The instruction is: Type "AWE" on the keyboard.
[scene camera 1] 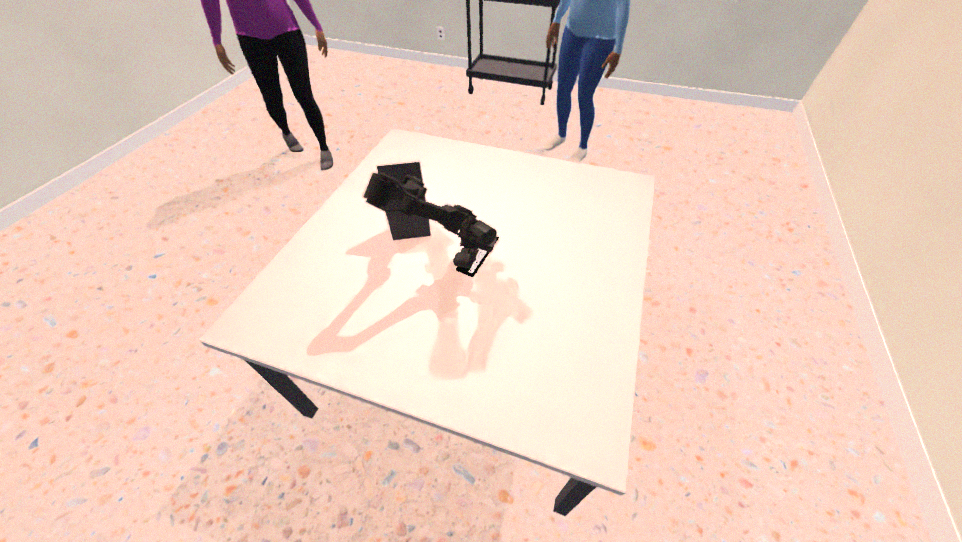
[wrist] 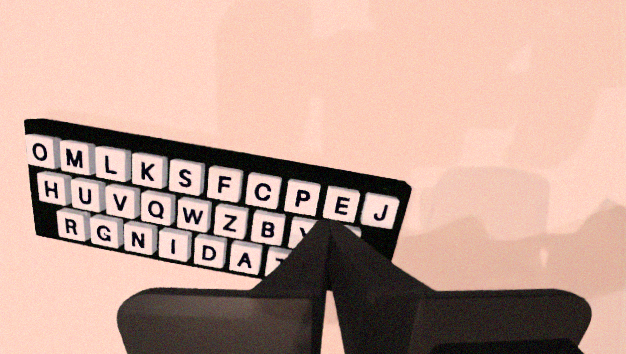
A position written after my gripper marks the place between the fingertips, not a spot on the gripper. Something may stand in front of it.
I see my gripper [scene camera 1: 473, 260], an E key [wrist: 341, 203] and a W key [wrist: 194, 214].
My gripper shows as well in the wrist view [wrist: 327, 229].
